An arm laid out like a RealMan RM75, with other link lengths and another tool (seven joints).
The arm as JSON. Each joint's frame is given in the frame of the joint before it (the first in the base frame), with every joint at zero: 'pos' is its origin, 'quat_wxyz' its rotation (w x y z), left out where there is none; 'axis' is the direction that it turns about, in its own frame. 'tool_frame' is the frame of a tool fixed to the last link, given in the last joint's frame.
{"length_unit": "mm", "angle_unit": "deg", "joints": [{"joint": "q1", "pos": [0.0, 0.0, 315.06], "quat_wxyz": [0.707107, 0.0, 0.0, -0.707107], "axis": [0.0, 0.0, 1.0]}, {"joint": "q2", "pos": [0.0, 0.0, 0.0], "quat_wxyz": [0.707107, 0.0, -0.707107, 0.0], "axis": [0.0, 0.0, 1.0]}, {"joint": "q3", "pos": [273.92, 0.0, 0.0], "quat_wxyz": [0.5, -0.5, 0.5, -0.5], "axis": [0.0, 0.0, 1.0]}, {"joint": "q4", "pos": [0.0, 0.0, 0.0], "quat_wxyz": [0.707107, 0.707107, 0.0, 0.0], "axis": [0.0, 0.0, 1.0]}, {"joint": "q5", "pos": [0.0, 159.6, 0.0], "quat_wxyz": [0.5, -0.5, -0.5, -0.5], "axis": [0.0, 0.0, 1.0]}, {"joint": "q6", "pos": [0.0, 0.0, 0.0], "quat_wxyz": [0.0, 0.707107, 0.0, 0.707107], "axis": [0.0, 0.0, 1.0]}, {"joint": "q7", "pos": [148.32, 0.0, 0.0], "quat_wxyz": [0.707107, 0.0, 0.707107, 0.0], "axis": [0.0, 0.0, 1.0]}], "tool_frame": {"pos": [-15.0, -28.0, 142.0], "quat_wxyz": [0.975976, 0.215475, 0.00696, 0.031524]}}
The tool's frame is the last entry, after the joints.
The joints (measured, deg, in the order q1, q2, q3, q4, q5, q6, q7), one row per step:
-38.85 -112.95 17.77 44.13 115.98 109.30 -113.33
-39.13 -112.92 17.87 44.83 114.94 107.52 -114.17
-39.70 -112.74 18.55 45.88 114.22 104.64 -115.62
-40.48 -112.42 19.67 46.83 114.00 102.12 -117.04
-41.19 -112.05 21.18 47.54 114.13 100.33 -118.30
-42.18 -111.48 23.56 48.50 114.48 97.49 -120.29
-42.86 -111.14 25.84 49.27 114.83 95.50 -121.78
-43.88 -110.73 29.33 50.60 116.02 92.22 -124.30
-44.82 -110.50 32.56 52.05 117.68 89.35 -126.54
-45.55 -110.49 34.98 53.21 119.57 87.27 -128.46
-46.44 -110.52 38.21 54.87 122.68 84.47 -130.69
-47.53 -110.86 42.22 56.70 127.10 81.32 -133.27
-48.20 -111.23 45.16 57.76 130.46 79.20 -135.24
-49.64 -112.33 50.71 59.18 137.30 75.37 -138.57
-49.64 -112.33 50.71 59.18 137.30 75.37 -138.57
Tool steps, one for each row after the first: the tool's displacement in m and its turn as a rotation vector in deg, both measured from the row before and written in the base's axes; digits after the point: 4 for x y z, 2 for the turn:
0.0015 0.0111 0.0047 1.76 -0.14 0.96
-0.0003 0.0158 0.0045 1.92 0.68 1.62
0.0000 0.0130 0.0026 1.19 1.18 1.13
-0.0003 0.0079 -0.0002 0.26 1.45 0.61
-0.0013 0.0120 -0.0004 0.41 2.22 1.15
-0.0011 0.0069 -0.0025 -0.05 1.95 0.61
-0.0039 0.0112 -0.0045 0.08 3.38 1.34
-0.0047 0.0095 -0.0048 0.21 3.56 1.03
-0.0051 0.0064 -0.0049 0.05 2.98 0.98
-0.0095 0.0090 -0.0055 0.53 4.63 1.07
-0.0126 0.0092 -0.0076 0.59 5.95 0.99
-0.0098 0.0053 -0.0055 0.37 4.20 0.76
-0.0170 0.0088 -0.0105 0.74 8.08 0.58
0.0000 0.0000 0.0000 0.00 0.00 0.00

